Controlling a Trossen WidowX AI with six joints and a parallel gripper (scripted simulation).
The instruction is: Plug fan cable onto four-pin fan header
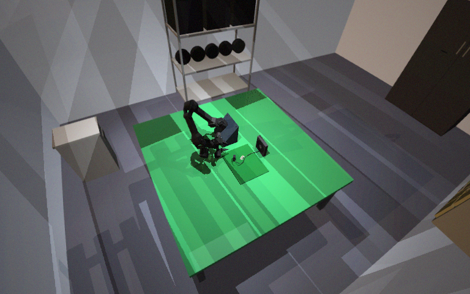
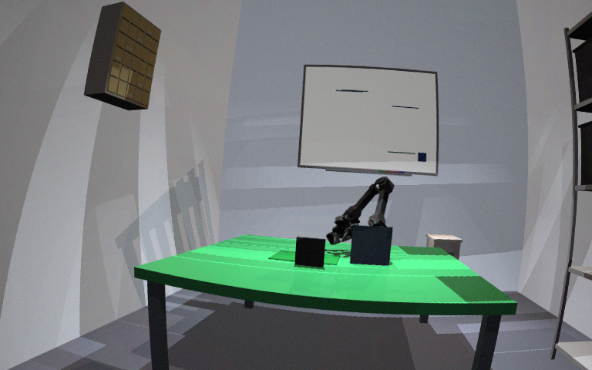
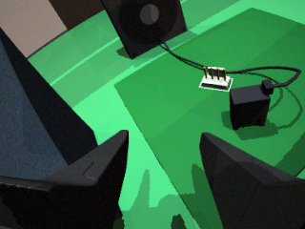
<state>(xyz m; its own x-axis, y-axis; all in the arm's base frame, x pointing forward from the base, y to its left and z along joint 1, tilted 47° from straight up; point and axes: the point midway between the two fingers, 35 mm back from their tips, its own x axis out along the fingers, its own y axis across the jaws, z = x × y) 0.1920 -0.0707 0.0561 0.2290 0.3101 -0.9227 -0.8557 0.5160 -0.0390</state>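
My gripper tip is now 8 cm short of the fan plug, 2 cm to the right of it and 5 cm above it. Also, from my gripper tip: dark green board 14 cm ahead, 7 cm to the left, 9 cm below; then black fan 9 cm ahead, 24 cm to the left, 2 cm below.
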